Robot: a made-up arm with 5 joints. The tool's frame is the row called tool. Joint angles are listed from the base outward.
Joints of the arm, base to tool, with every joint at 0 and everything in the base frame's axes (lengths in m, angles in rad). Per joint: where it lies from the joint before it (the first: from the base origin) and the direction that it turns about. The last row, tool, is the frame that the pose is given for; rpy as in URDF.
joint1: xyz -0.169 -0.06 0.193 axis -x
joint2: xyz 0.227 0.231 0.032 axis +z
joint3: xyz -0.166 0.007 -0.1 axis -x
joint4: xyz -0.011 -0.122 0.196 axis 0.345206 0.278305 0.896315
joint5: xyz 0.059 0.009 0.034 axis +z
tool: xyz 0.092 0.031 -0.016 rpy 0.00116 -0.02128 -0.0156
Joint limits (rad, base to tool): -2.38..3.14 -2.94..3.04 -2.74..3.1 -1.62..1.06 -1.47..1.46
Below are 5 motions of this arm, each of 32 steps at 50 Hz.
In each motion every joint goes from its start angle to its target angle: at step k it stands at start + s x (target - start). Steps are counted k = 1, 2, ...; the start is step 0. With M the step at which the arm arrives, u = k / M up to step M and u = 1 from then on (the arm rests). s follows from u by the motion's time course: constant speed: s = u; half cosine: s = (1 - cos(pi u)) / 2; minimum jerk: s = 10 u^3 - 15 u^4 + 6 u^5.
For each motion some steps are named. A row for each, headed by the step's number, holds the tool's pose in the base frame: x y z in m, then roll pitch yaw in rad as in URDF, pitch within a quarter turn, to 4 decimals.
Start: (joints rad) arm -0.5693 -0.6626 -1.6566 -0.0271 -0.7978
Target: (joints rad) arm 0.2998 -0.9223 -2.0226 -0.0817 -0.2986
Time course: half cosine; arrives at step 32
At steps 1, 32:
1: -0.0869 0.1554 0.0379 2.5821 0.9867 0.1302
32: -0.0627 0.0181 -0.1159 1.8080 0.1494 -0.8506

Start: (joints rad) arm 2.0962 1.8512 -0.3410 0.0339 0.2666
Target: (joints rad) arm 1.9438 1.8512 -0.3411 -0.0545 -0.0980
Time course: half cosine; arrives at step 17
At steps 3, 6, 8, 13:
3: 0.1826 -0.0729 -0.0615 2.6892 0.9348 -2.5269
6: 0.1889 -0.0704 -0.0665 2.7535 0.9940 -2.4211
8: 0.1949 -0.0677 -0.0704 2.8265 1.0434 -2.3147
13: 0.2106 -0.0598 -0.0782 3.0810 1.1421 -1.9919

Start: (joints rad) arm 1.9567 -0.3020 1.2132 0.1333 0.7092
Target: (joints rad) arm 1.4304 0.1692 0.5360 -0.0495 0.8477
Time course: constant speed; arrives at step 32
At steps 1, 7, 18, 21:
1: 0.0385 -0.1942 -0.2322 -2.8922 -0.1615 -0.7185
7: 0.0174 -0.1229 -0.2335 -2.8023 0.0534 -0.7188
18: -0.0139 -0.0013 -0.1972 -2.6099 0.4387 -0.6594
21: -0.0202 0.0277 -0.1797 -2.5444 0.5398 -0.6256

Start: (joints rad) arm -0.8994 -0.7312 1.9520 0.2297 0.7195
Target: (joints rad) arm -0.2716 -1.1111 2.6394 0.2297 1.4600
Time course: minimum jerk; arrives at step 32
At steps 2, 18, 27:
2: 0.1327 0.3278 0.4565 -0.1199 1.2155 0.6280
18: 0.1170 0.4263 0.2125 2.6713 1.1255 -2.8804
27: 0.1012 0.4237 0.0739 2.8249 0.7049 -2.9545

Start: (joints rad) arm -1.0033 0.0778 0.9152 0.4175 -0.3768
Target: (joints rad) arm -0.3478 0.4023 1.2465 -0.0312 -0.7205
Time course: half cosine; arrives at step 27
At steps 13, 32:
13: 0.0047 0.1366 0.5173 -0.2707 -0.2167 -0.1947
32: -0.0326 0.2365 0.4569 -0.6962 -0.7264 -0.1659

